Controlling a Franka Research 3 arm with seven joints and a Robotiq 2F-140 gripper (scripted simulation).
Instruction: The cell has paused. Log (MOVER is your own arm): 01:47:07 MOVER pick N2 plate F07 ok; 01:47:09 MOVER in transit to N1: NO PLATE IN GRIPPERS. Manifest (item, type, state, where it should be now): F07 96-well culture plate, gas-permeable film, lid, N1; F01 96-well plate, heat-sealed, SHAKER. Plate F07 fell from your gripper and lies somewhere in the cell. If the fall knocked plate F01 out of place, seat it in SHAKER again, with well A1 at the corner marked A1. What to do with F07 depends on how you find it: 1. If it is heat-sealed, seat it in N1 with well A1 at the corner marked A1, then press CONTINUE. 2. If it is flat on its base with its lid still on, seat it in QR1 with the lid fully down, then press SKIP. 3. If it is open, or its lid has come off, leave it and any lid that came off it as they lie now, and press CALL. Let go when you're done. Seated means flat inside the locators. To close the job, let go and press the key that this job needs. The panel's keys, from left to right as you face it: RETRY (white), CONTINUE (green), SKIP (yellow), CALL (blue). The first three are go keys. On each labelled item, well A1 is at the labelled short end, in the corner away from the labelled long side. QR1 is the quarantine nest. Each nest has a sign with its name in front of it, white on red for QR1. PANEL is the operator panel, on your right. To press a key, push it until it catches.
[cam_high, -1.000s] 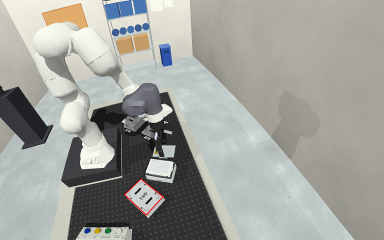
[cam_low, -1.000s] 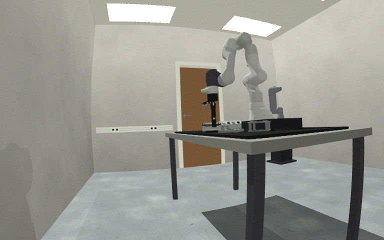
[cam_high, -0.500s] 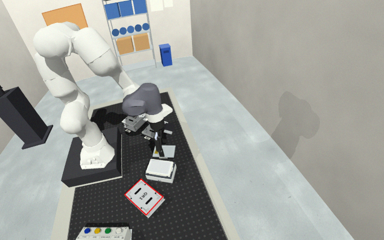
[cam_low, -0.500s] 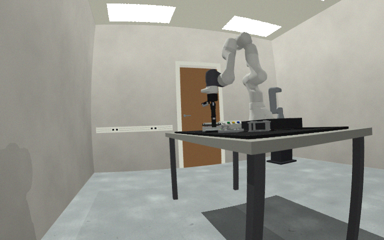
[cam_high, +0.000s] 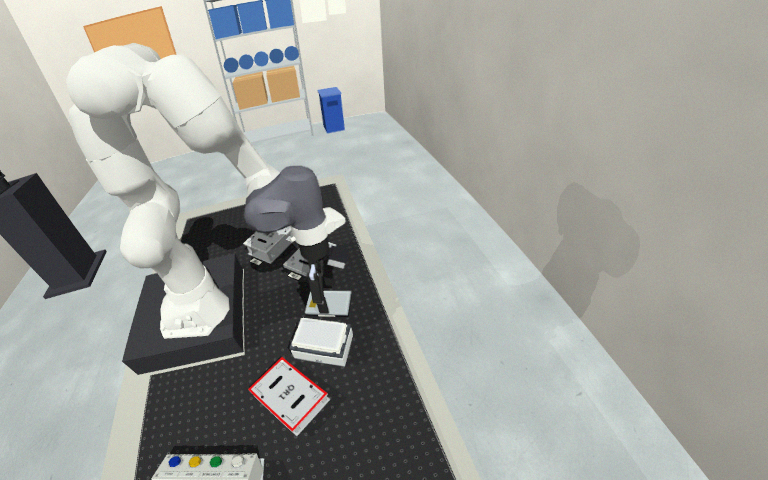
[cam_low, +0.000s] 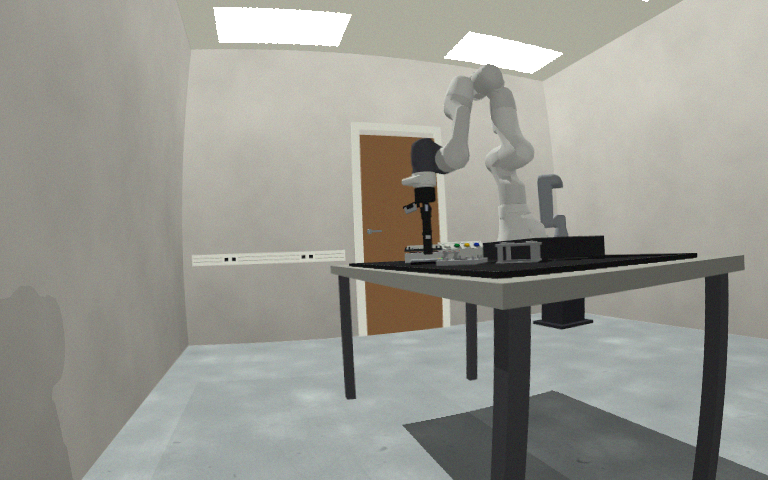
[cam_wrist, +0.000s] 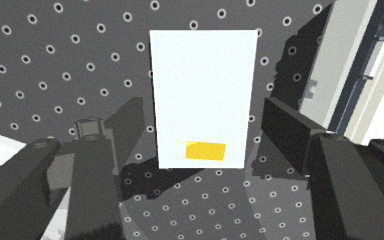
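Right now my hand is 40 mm above the pale flat rectangular piece. Also, from my hand: white 96-well plate 140 mm to the right, 50 mm behind, 10 mm above; then white retry key 410 mm to the right, 290 mm behind, 10 mm above; then green continue key 400 mm to the right, 340 mm behind, 10 mm above.
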